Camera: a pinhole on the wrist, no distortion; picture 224 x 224 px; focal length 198.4 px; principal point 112.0 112.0 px. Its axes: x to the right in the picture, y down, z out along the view. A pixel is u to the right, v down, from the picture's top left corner.
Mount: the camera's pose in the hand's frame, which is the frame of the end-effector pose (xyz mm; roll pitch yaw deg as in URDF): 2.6 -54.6 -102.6 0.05 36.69 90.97
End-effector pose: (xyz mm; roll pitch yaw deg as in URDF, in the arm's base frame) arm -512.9 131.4 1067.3 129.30 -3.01 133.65
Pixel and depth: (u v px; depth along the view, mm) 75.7 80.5 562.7
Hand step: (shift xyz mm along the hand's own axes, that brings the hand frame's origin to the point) 88.1 200.5 410.1
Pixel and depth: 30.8 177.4 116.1
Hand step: -36.1 -24.0 18.9
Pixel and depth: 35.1 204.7 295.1
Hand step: -136.4 27.7 202.5
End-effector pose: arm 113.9 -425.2 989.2 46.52 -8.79 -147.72
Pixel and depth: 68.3 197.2 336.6
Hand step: -144.0 84.7 211.7
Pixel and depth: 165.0 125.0 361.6
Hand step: -25.7 238.5 129.7
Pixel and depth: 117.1 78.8 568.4
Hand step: 92.3 298.2 344.4
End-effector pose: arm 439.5 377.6 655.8 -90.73 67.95 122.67
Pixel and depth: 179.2 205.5 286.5
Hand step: -136.4 192.1 69.3
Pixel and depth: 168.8 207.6 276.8
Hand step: -134.4 172.1 72.1
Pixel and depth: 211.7 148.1 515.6
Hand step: -99.5 459.6 156.1
